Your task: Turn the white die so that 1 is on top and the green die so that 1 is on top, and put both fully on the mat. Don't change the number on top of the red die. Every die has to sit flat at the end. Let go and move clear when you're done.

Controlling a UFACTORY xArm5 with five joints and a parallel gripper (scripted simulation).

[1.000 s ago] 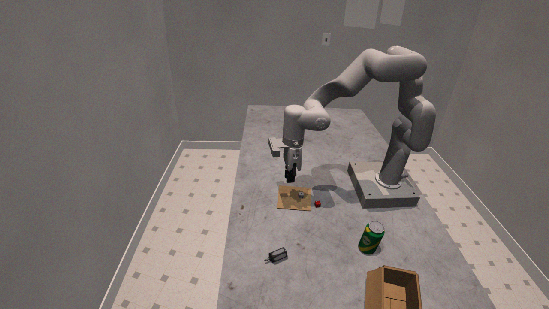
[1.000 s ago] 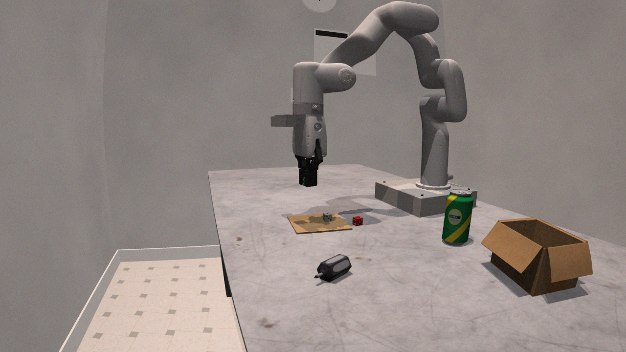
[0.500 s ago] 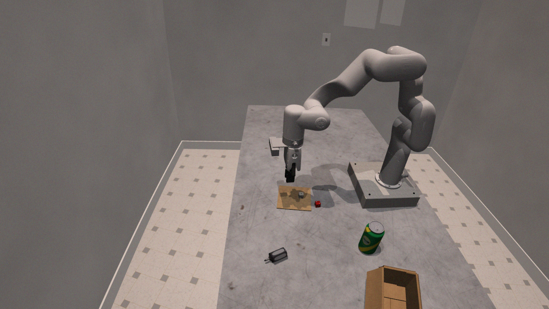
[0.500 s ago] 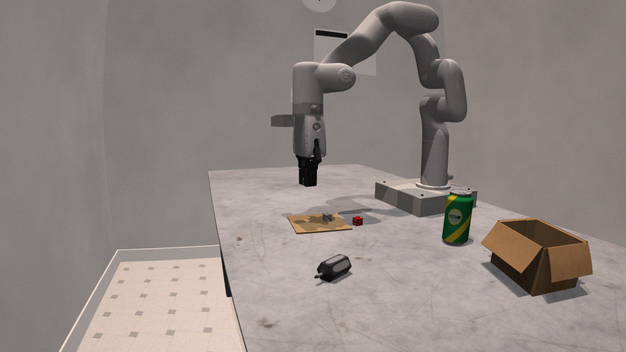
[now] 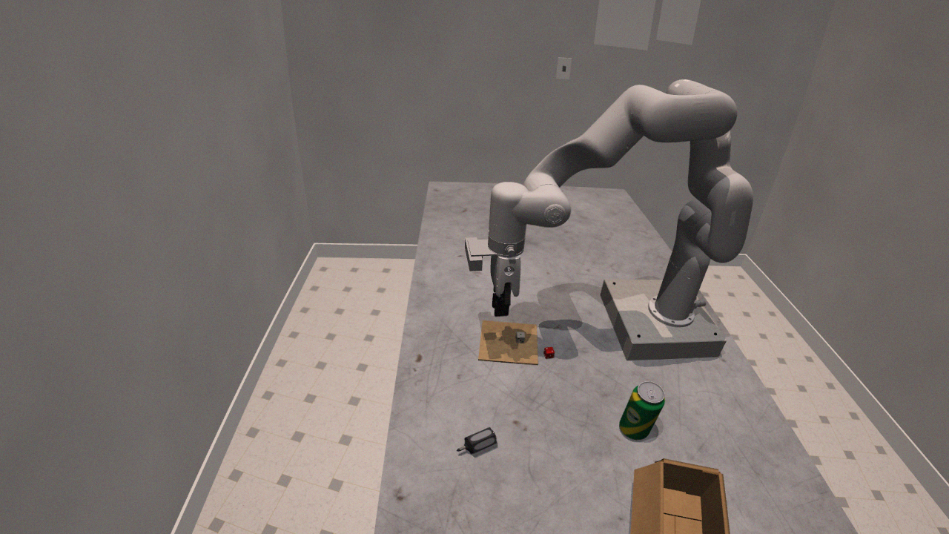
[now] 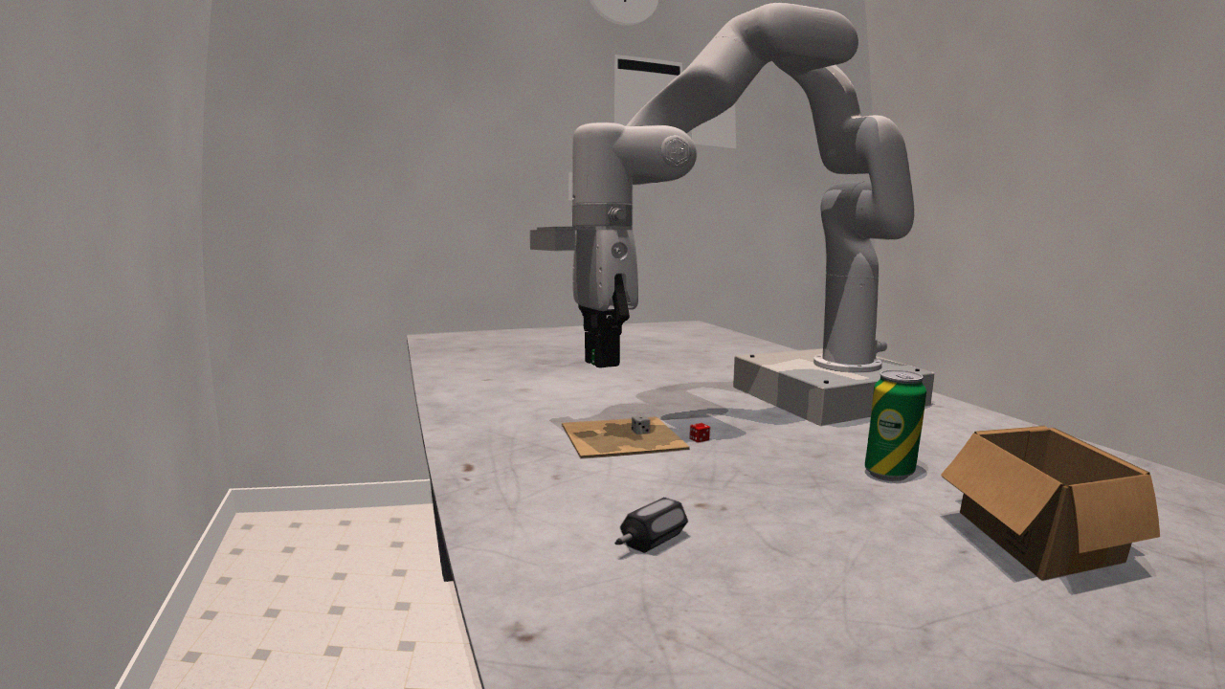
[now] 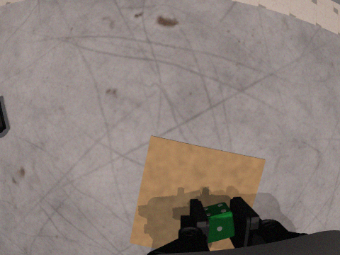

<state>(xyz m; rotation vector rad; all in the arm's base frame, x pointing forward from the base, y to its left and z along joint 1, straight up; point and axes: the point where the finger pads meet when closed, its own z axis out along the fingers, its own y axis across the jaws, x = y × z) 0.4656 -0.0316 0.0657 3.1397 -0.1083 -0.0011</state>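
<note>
The tan mat lies 120 mm below my hand and 30 mm behind it. Also, from my hand: green die (10 mm below); then red die (110 mm below, 110 mm behind, 60 mm to the left); then white die (110 mm below, 60 mm behind).
</note>
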